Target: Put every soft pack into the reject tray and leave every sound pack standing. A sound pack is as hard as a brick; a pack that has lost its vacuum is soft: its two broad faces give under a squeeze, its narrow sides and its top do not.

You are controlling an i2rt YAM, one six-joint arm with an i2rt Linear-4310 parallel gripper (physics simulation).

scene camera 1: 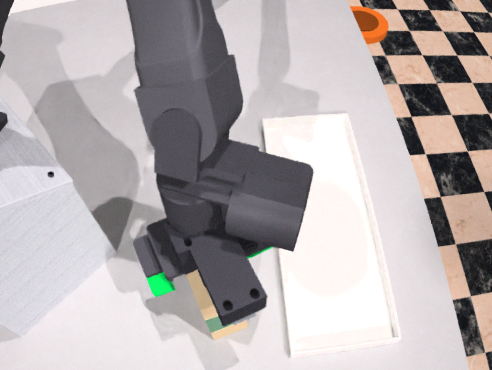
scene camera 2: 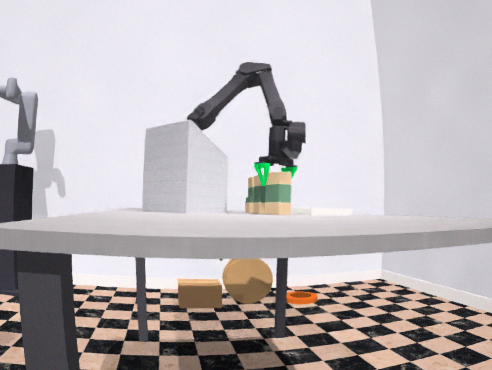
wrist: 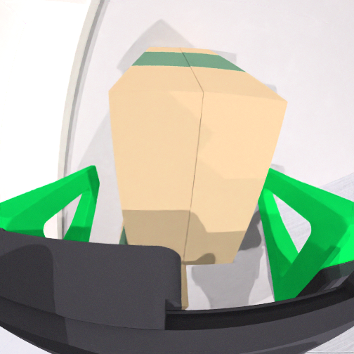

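Pixels of known places: gripper, between the fingertips: [scene camera 2: 275, 187]; arm's base, origin of its link: [scene camera 2: 186, 142].
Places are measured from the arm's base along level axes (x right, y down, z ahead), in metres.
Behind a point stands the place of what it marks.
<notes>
My gripper [scene camera 1: 210, 268] {x 0.055, y 0.154, z 0.311 m} [scene camera 2: 276, 179] {x 0.055, y 0.154, z 0.311 m} [wrist: 176, 174] is open, its green fingertips around the top of the upright tan packs, with nothing clamped. In the wrist view the left finger stands apart from them; the right finger is very close to their side, and contact cannot be told. A tan pack with a green band [scene camera 1: 214, 325] {x 0.118, y 0.179, z 0.322 m} [scene camera 2: 278, 193] {x 0.119, y 0.177, z 0.313 m} [wrist: 155, 150] stands in front; a thin line divides the tan tops, possibly between two packs. More packs [scene camera 2: 257, 196] {x -0.039, y 0.184, z 0.261 m} stand behind, partly hidden. Softness cannot be seen. The white reject tray [scene camera 1: 370, 220] {x -0.071, y 0.240, z 0.537 m} [scene camera 2: 331, 212] {x 0.130, y 0.237, z 0.491 m} [wrist: 73, 95] shows no pack in its visible part.
A large pale grey block [scene camera 1: 45, 250] {x 0.061, y 0.122, z 0.101 m} [scene camera 2: 167, 170] {x 0.095, y 0.109, z -0.050 m} stands on the table [scene camera 2: 250, 242] {x 0.974, y 0.251, z 0.152 m} beside the packs, opposite the tray. An orange ring [scene camera 1: 382, 27] [scene camera 2: 301, 302], a tan box [scene camera 2: 200, 295] and a tan disc [scene camera 2: 248, 281] are on the floor. Another arm [scene camera 2: 27, 117] stands far left.
</notes>
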